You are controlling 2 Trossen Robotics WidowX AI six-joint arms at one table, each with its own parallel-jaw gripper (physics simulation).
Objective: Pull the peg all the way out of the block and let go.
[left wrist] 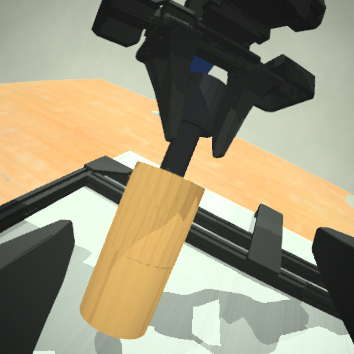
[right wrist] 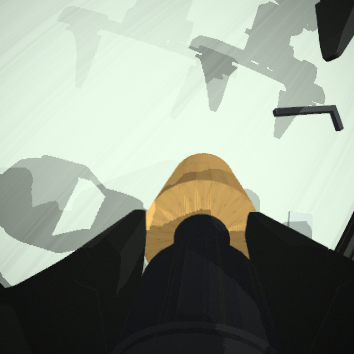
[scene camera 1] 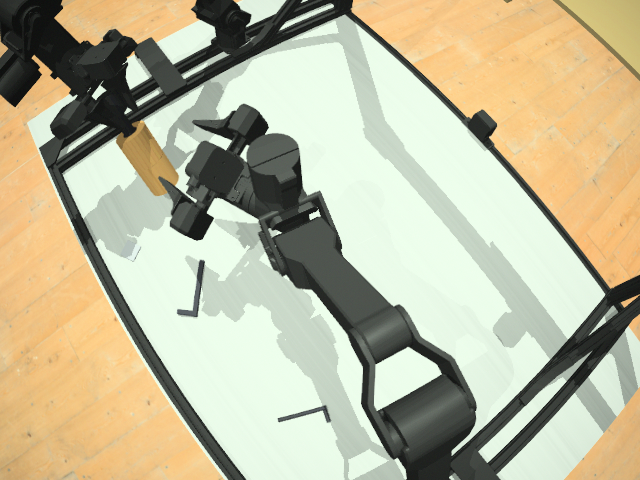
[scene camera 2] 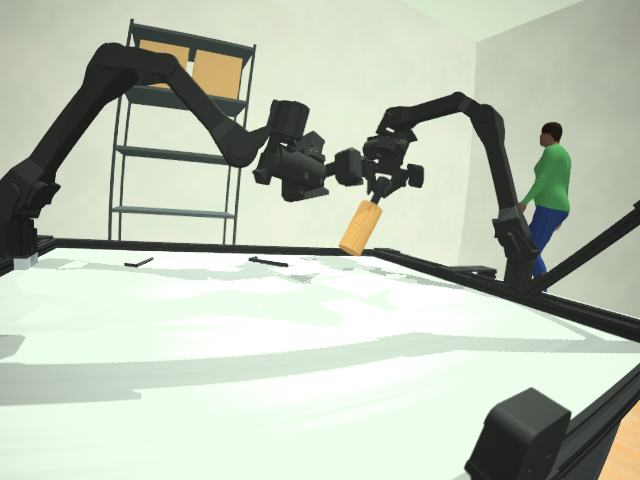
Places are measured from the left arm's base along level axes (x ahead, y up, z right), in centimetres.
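Pixels of known places: left gripper, fingertip midpoint: (left wrist: 197, 237) (right wrist: 269, 10) (scene camera 1: 176, 149) (scene camera 2: 345, 187); right gripper, fingertip midpoint: (left wrist: 194, 149) (right wrist: 196, 222) (scene camera 1: 130, 119) (scene camera 2: 375, 195); left arm's base at its link origin: (scene camera 2: 13, 254); right arm's base at its link origin: (scene camera 1: 230, 40) (scene camera 2: 516, 286).
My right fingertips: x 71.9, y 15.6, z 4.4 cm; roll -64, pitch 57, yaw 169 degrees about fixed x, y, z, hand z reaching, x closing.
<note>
Ahead of a thing's pixels: the offset from my right fingertips to its top centre.
The block, a light wooden cylinder {dx -2.9, dy -1.3, dz -0.7 cm} (scene camera 1: 147, 160) (scene camera 2: 360, 227) (left wrist: 142, 250) (right wrist: 205, 165), hangs tilted above the table. The black peg {dx +0.9, dy +5.1, dz -1.1 cm} (scene camera 2: 382, 186) (left wrist: 179, 157) (right wrist: 202, 295) has a thick handle and a thinner shaft that enters the block's upper end. My right gripper (scene camera 2: 376, 195) (left wrist: 194, 149) (right wrist: 196, 222) is shut on the peg's handle, and the block hangs from the peg. How deep the shaft sits is hidden. My left gripper (scene camera 1: 178, 150) (left wrist: 197, 237) is wide open and empty. In the left wrist view the block lies beyond its fingers, apart from them.
Two dark L-shaped keys {dx -22.0, dy -16.7, dz -7.6 cm} (scene camera 1: 198, 289) {dx -50.0, dy -16.9, dz -7.7 cm} (scene camera 1: 305, 414) lie on the table; both show in scene camera 2. A small pale piece {dx -9.5, dy -17.2, dz -12.3 cm} (scene camera 1: 133, 252) (right wrist: 300, 224) lies near the black edge rail (scene camera 1: 111, 289). A shelf unit (scene camera 2: 178, 153) and a person (scene camera 2: 555, 170) stand behind the table.
</note>
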